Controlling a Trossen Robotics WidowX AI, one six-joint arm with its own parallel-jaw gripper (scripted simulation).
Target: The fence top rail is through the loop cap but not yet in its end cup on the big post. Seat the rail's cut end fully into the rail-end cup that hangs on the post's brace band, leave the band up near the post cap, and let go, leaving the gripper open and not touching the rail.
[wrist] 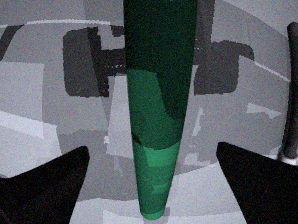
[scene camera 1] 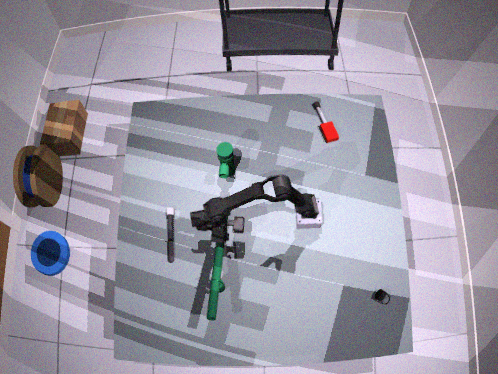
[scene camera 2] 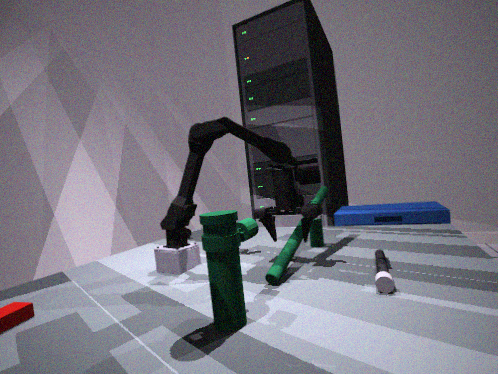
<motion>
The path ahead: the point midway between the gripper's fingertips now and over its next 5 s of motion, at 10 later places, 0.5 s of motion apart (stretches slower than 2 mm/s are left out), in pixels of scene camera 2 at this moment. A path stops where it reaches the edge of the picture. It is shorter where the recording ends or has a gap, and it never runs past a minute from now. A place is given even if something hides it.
The gripper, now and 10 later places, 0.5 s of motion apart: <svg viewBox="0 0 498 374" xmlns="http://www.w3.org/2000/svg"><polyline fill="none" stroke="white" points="290,241 290,250 290,255 290,255 287,251 280,231 280,229 280,227 277,231 276,232 276,230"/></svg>
</motion>
